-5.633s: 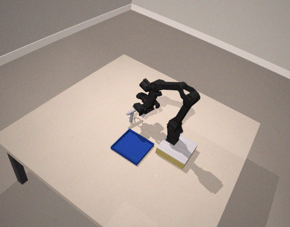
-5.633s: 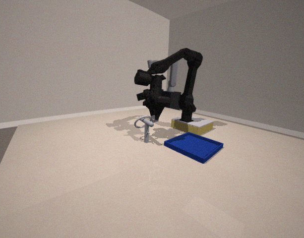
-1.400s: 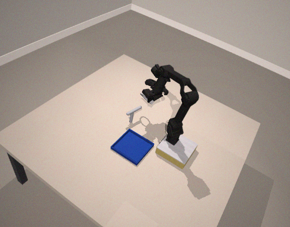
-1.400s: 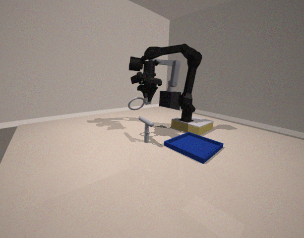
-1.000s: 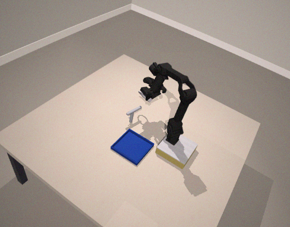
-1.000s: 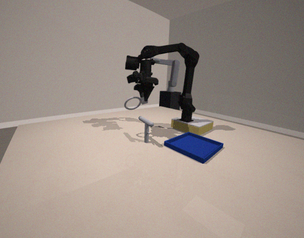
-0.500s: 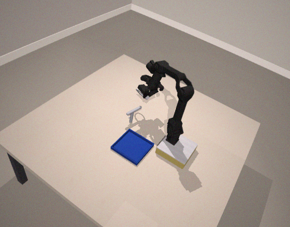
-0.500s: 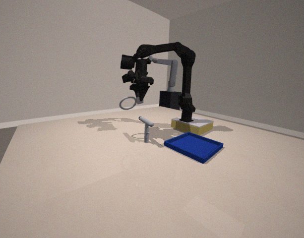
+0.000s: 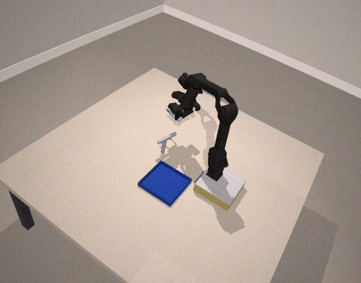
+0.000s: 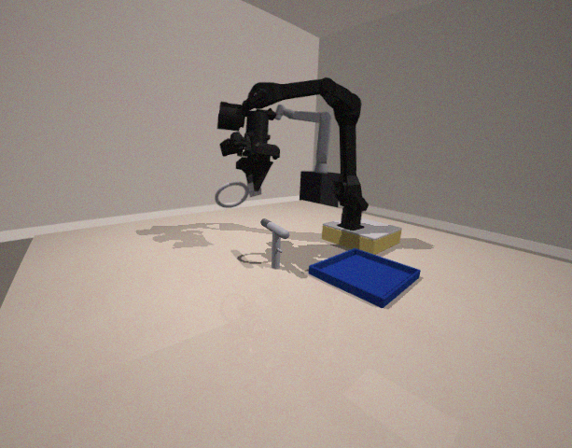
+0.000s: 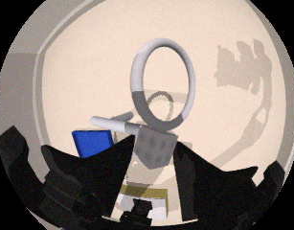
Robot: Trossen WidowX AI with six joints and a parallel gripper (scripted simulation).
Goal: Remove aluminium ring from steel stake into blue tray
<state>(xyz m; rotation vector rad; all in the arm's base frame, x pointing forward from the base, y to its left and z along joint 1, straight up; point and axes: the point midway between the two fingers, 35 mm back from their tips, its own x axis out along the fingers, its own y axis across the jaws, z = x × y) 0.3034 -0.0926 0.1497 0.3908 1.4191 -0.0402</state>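
The blue tray is 26 cm to the left of my gripper tip, 16 cm below it and 14 cm behind it. Round my gripper tip: aluminium ring (4 cm ahead, 2 cm to the right, 1 cm below).
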